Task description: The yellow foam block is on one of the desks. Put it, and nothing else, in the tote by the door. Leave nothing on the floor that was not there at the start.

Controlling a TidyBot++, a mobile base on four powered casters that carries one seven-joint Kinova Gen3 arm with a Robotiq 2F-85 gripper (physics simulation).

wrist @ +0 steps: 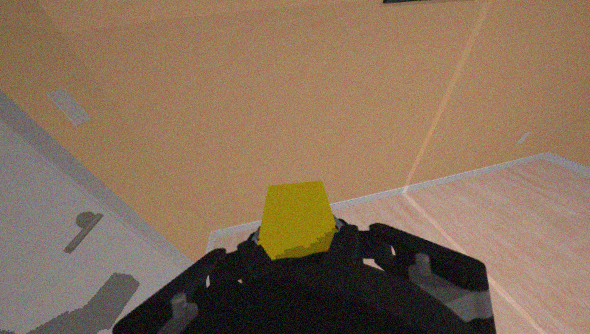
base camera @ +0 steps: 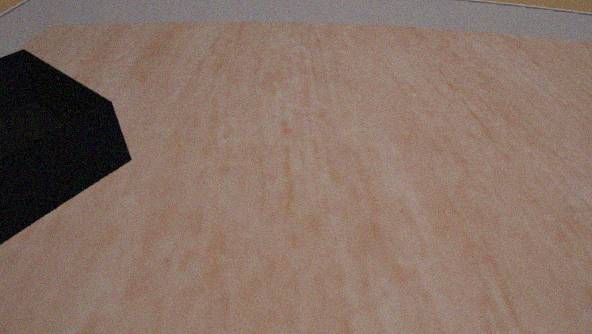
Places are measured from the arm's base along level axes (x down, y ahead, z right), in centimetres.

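Where they show: gripper, between the fingertips: [wrist: 298, 230].
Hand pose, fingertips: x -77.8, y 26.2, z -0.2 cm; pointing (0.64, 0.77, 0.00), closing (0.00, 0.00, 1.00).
Each offset is from my fingertips to the top centre of the thing. "spot": to the spot under its first point. Level surfaces: height alone.
The yellow foam block @[dx -3.5, dy -0.3, dz +0.1 cm] [wrist: 298, 212] is between the fingertips of my gripper [wrist: 298, 230] in the wrist view. The gripper is shut on it and holds it up above the floor. A black box-like thing @[spot: dx +107.8, dy +13.9, dz -30.1 cm] [base camera: 50, 135], which looks like the tote, stands on the floor at the left of the base view, cut off by the left edge. Its inside is too dark to make out. The tote does not show in the wrist view, where the dark gripper body covers the lower middle. The gripper does not show in the base view.
In the wrist view a pale door [wrist: 35, 200] with a handle @[spot: dx +24.2, dy +25.9, dz -65.8 cm] [wrist: 85, 227] is at the left, with an arm-like shadow on it. An orange wall [wrist: 250, 100] with a white baseboard [wrist: 450, 176] is ahead. Wood floor @[dx +117.5 cm] [base camera: 325, 175] [wrist: 525, 225] reaches a pale strip [base camera: 300, 11] at the back.
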